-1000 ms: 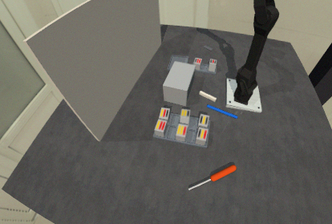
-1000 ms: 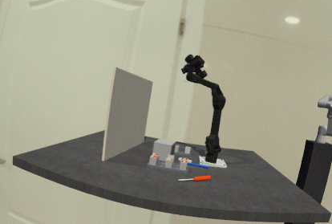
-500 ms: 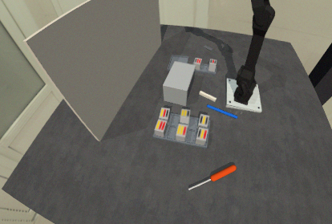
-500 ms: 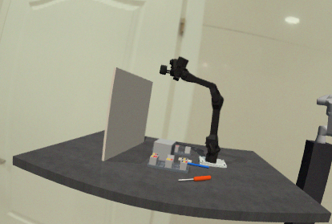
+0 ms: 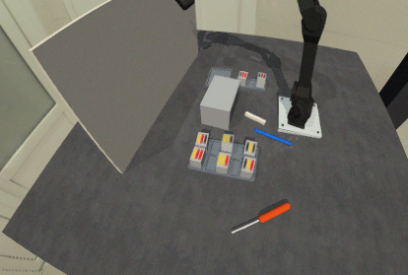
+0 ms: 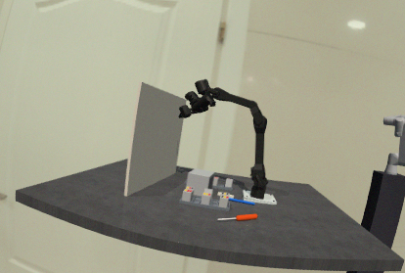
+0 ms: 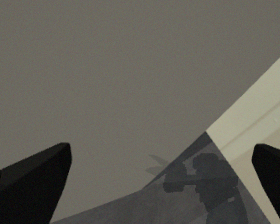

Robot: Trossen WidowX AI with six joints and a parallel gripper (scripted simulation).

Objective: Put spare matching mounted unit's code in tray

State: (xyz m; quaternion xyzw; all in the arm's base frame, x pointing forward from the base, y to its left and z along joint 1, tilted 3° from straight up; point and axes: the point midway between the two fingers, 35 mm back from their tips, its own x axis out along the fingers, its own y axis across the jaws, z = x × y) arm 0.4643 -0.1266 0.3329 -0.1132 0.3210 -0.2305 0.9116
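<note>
Right now the grey spare block is 410 mm to the left of my gripper tip, 320 mm below it and 200 mm behind it. Also, from my gripper tip: tall grey panel (200 mm to the left, 130 mm below, 40 mm ahead); grey-blue mounted unit (310 mm below, 200 mm to the left, 190 mm behind); blue pen (400 mm behind, 350 mm below, 240 mm to the left).
</note>
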